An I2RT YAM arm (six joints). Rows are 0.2 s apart.
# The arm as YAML. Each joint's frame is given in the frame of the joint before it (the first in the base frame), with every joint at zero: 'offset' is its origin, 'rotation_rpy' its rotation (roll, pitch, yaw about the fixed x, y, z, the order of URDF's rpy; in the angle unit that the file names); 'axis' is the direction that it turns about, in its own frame. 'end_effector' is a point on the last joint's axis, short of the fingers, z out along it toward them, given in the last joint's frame.
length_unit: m
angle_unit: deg
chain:
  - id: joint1
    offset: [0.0, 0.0, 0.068]
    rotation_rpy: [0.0, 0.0, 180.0]
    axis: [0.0, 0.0, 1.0]
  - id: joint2
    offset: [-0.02, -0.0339, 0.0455]
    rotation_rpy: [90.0, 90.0, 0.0]
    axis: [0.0, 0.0, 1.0]
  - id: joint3
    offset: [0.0, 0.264, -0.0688]
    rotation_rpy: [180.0, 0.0, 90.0]
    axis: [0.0, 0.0, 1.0]
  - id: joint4
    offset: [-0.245, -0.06, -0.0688]
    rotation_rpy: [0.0, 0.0, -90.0]
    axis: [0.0, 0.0, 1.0]
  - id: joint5
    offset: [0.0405, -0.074, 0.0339]
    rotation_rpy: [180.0, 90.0, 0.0]
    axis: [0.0, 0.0, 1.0]
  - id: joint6
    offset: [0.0, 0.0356, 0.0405]
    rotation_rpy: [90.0, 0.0, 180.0]
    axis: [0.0, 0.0, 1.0]
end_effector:
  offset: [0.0, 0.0, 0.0]
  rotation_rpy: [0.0, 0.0, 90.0]
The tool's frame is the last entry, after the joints.
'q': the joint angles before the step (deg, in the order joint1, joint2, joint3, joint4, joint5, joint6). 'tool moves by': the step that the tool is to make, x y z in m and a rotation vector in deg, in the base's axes. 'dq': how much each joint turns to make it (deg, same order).
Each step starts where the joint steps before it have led.
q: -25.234 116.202 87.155 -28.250 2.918 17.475
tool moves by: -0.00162 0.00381 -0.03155 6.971 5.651 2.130
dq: 0.000 3.782 0.000 -4.306 -4.437 0.000
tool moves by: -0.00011 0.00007 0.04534 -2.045 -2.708 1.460
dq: 0.000 -3.695 4.435 -4.851 -0.022 -1.617
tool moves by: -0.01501 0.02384 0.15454 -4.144 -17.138 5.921
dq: 1.662 -10.339 16.675 -9.792 -5.180 -1.465
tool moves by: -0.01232 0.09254 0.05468 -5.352 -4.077 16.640
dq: 12.305 -6.423 3.677 -5.335 -0.590 -5.835
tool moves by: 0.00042 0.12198 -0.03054 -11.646 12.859 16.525
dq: 19.867 2.229 -0.700 -9.857 10.819 -5.859
